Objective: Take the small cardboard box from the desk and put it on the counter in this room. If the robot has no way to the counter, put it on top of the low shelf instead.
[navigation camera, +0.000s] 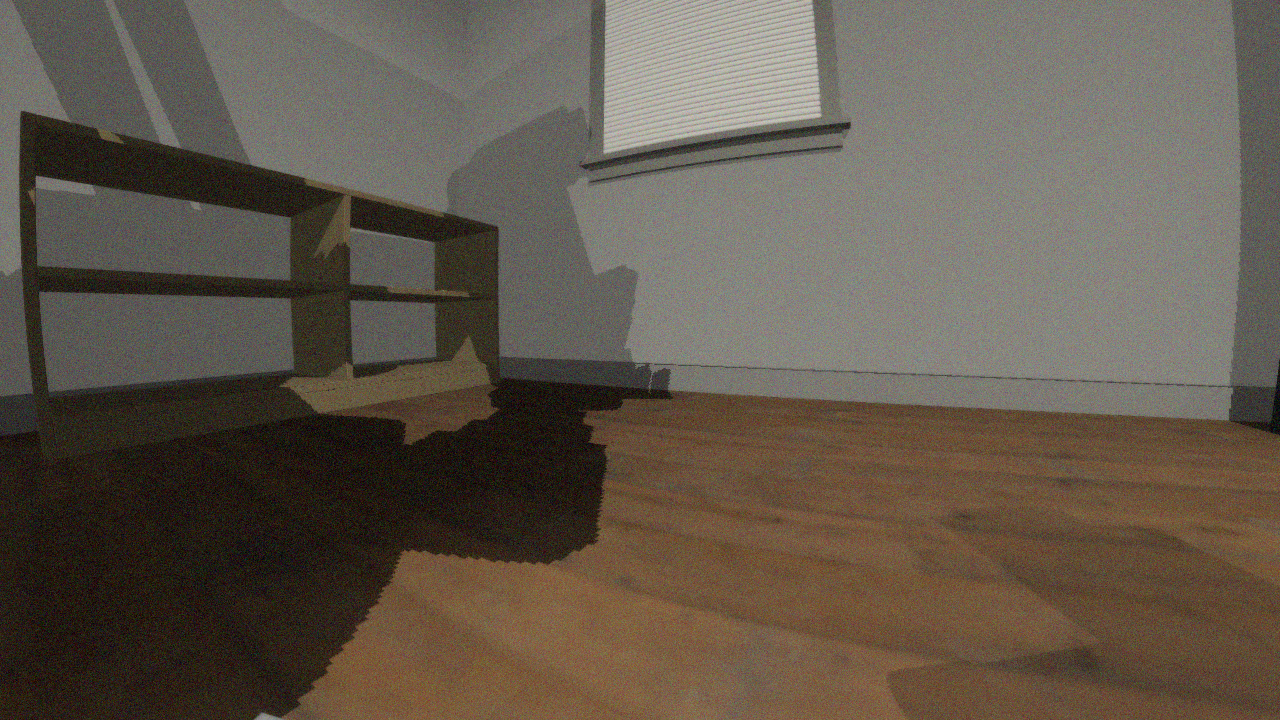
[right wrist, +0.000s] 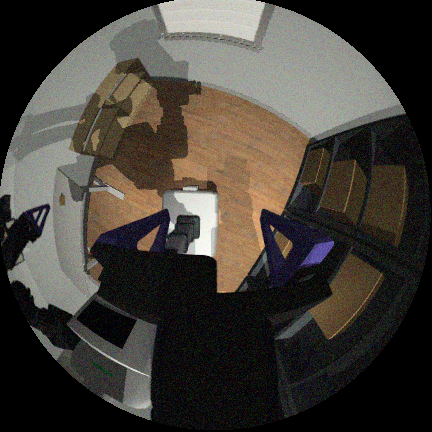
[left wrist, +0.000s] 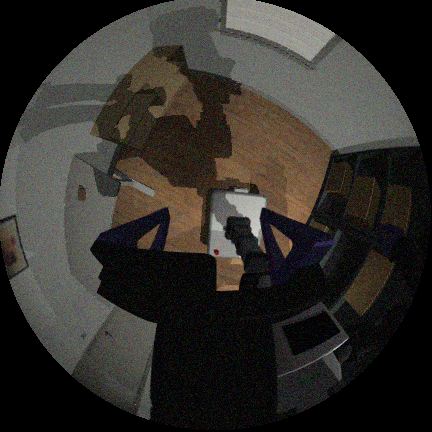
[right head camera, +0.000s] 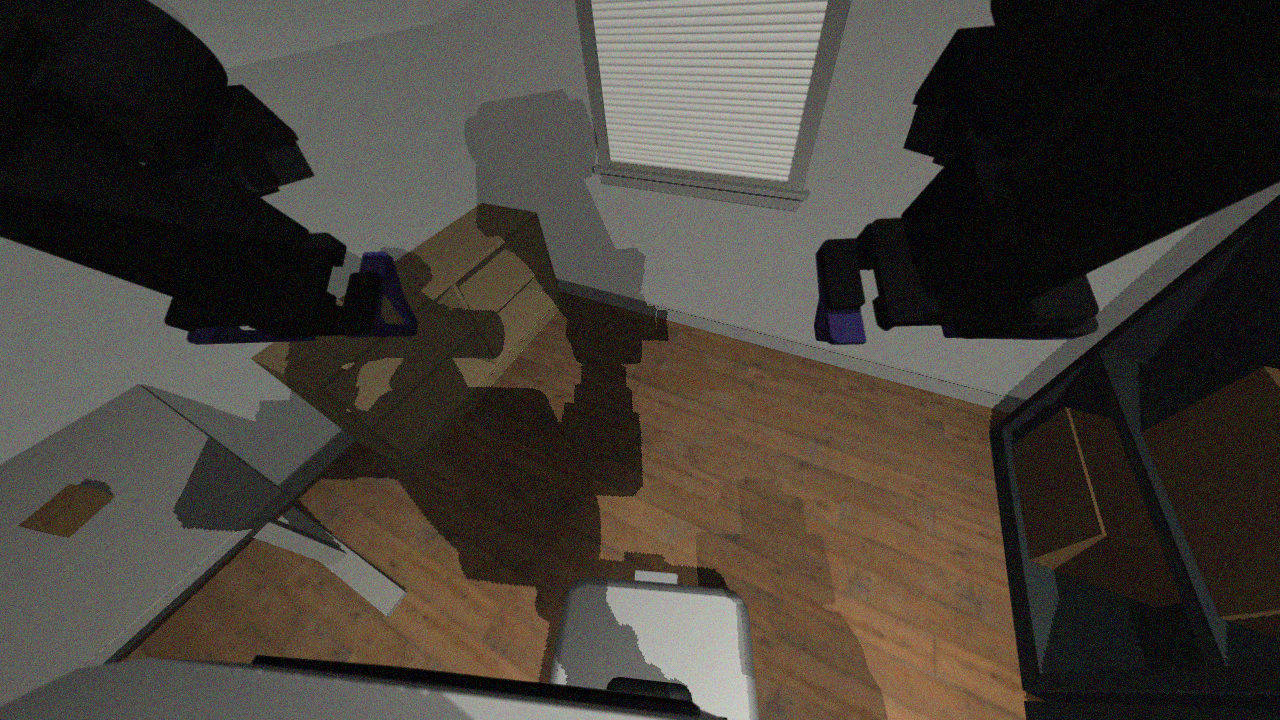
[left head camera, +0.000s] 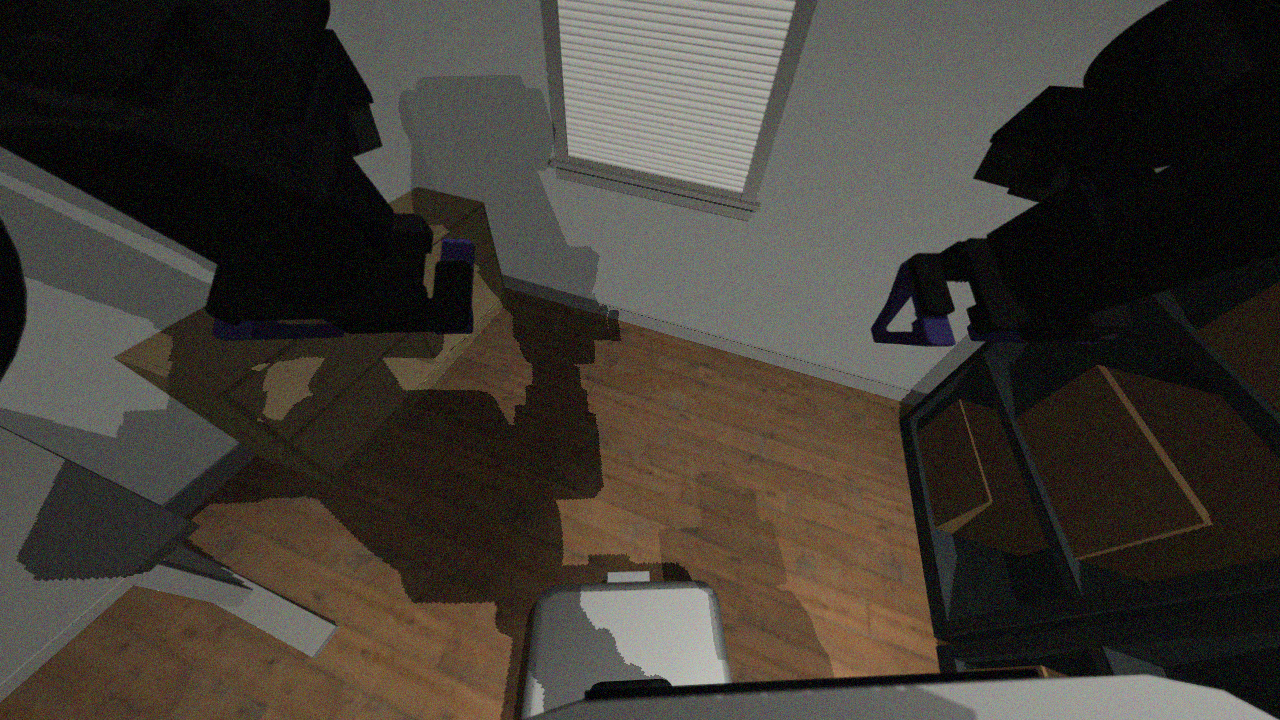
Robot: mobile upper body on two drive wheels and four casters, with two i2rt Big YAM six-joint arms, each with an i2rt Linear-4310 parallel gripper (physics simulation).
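Places are measured from the left arm's base along level axes (x ahead, y right, z down), in millimetres.
Pixels of known places: left gripper, fingertip midpoint: (right wrist: 44, 206) (left wrist: 214, 212) (right head camera: 365, 331) (left head camera: 408, 327); right gripper, fingertip midpoint: (right wrist: 214, 213) (left wrist: 382, 224) (right head camera: 879, 331) (left head camera: 922, 334).
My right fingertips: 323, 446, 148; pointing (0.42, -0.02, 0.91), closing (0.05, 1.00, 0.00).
Ahead of a thing's pixels: the offset from my right fingertips to its top centre, as dx, dy, dz. "spot": to the spot under its first point. Level surfaces: height alone.
The small cardboard box @(-48, -1481, +492) (right head camera: 67, 508) (left wrist: 81, 193) (right wrist: 62, 199) appears as a small brown shape on the pale desk @(dz +542) (right head camera: 170, 573) (left wrist: 87, 220) (right wrist: 70, 230), at the left of these views. The low wooden shelf (left head camera: 340, 429) (right head camera: 322, 367) (left wrist: 140, 120) (right wrist: 107, 120) (navigation camera: 322, 304) stands by the wall, left of the window. My left gripper (left head camera: 366, 331) (right head camera: 317, 334) (left wrist: 214, 212) is open and empty, high above the floor and away from the box. My right gripper (left head camera: 993, 337) (right head camera: 930, 331) (right wrist: 214, 213) is open and empty, farther right. I cannot make out a counter.
A dark rack @(spot: +164, +945, +728) (left head camera: 1038, 483) (right head camera: 1163, 501) with large cardboard boxes @(spot: +136, +947, +555) (left head camera: 1109, 465) (right head camera: 1056, 483) (right wrist: 345, 190) stands at the right. A window @(spot: +1344, -89, +113) (left head camera: 671, 89) (navigation camera: 711, 71) is in the far wall. A pale leg piece (left head camera: 286, 617) (right head camera: 358, 573) lies low beside the desk. My white base (left head camera: 662, 635) is at the bottom.
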